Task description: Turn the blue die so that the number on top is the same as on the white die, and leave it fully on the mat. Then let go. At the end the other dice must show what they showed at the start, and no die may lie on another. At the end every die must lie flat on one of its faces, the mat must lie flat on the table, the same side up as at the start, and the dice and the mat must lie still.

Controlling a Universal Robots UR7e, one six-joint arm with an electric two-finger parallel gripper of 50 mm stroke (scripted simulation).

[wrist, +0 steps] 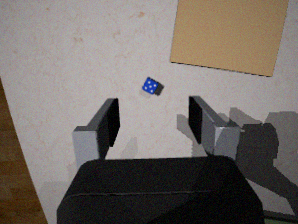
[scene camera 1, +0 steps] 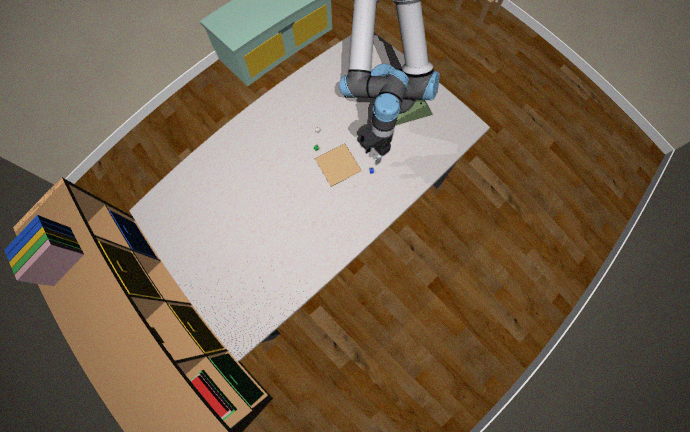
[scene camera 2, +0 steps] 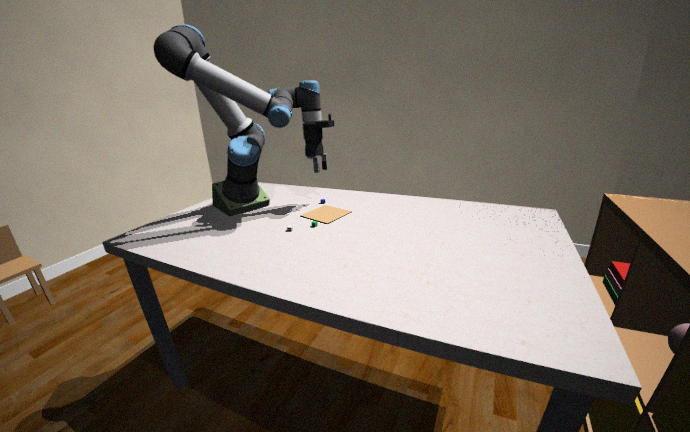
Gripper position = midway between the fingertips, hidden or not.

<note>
I see my gripper (wrist: 153,111) and a tan mat (scene camera 1: 338,164).
</note>
